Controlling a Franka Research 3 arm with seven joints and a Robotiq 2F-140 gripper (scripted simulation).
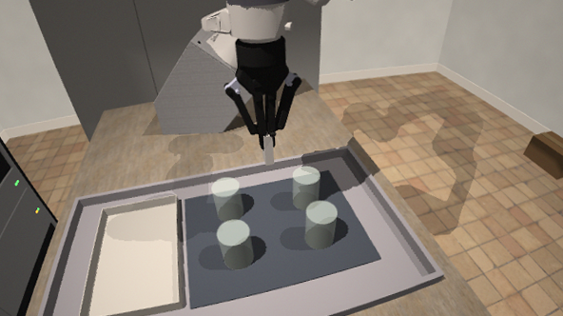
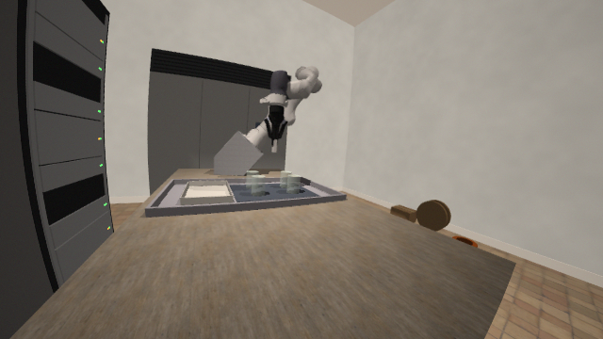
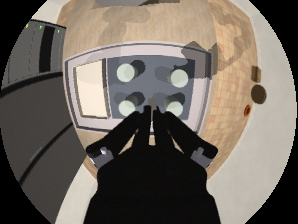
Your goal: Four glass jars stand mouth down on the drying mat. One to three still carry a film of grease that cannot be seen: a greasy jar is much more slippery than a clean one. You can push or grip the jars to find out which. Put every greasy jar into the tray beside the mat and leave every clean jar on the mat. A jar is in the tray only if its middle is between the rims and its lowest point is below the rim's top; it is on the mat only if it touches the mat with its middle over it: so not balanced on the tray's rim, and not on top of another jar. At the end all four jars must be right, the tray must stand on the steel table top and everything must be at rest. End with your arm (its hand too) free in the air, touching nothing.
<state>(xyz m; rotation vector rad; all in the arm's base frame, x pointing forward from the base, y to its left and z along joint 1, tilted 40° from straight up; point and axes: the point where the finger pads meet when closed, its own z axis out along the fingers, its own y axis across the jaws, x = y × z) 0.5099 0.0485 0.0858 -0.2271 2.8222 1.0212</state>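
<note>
Right now the rimmed steel table top is 240 mm below my hand, 100 mm to the right of it and 30 mm ahead of it. From my hand the other things lie so: dark drying mat 240 mm below; then cream tray 320 mm to the right, 230 mm below, 60 mm ahead.
</note>
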